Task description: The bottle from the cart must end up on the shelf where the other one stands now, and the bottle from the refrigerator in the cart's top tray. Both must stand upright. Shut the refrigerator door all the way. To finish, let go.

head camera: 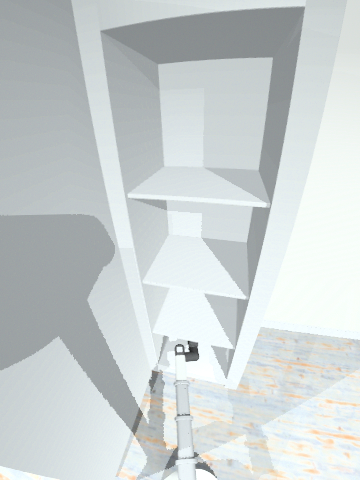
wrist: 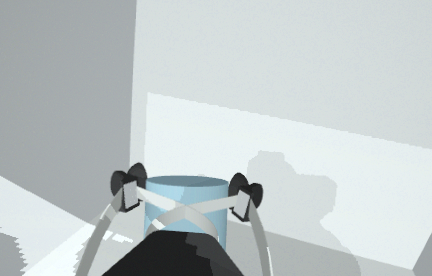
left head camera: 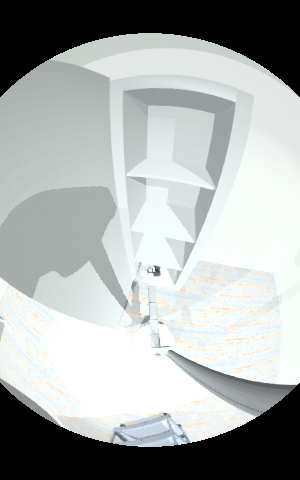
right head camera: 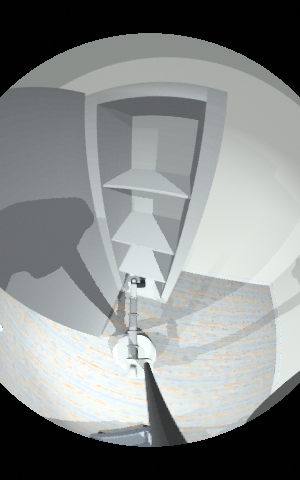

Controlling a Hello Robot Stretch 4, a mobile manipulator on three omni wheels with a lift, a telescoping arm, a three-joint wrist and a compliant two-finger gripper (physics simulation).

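Frame: origin at the robot's base, x ahead, y left, z up, level; centimetres.
Seen in the pictures: gripper, fingertip midpoint: (wrist: 188, 183).
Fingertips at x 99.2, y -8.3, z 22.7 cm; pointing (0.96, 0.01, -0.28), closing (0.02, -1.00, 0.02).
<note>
A point is followed by its place in that frame.
A light-blue bottle (wrist: 185, 202) @(x 92.8, y -8.3, z 24.7 cm) shows in the wrist view between the two dark finger pads of my gripper (wrist: 188, 183) @(x 99.2, y -8.3, z 22.7 cm), which is shut on it. Its flat top faces up and it looks upright; its lower part is hidden. In the head views the arm reaches to the bottom compartment of the tall white refrigerator (head camera: 110, 150) @(x 76.1, y 17.7, z 144.0 cm) (left head camera: 116, 125) @(x 76.3, y 18.2, z 155.4 cm) (right head camera: 91, 130) @(x 76.2, y 18.2, z 159.7 cm); fingers and bottle are hidden there. I cannot tell whether the bottle touches the compartment floor. The refrigerator door (head camera: 40, 125) @(x 56.0, y 26.0, z 152.9 cm) (left head camera: 55, 125) @(x 44.6, y 29.6, z 158.0 cm) (right head camera: 45, 150) @(x 51.6, y 27.4, z 154.3 cm) stands open on the left. The other bottle does not show.
Refrigerator boards (head camera: 200, 186) @(x 81.3, y -11.0, z 129.2 cm) (head camera: 185, 260) @(x 90.3, y -5.7, z 88.2 cm) (head camera: 190, 315) @(x 86.7, y -7.9, z 47.9 cm) lie above the wrist. The telescoping arm (head camera: 184, 400) @(x 42.7, y -0.9, z 41.6 cm) (left head camera: 153, 305) @(x 33.3, y -0.9, z 41.8 cm) (right head camera: 133, 312) @(x 37.0, y -0.8, z 41.5 cm) runs close to the door's lower edge. Part of the cart (left head camera: 142, 421) (right head camera: 122, 436) shows at the bottom of both side head views. A white wall is on the right.
</note>
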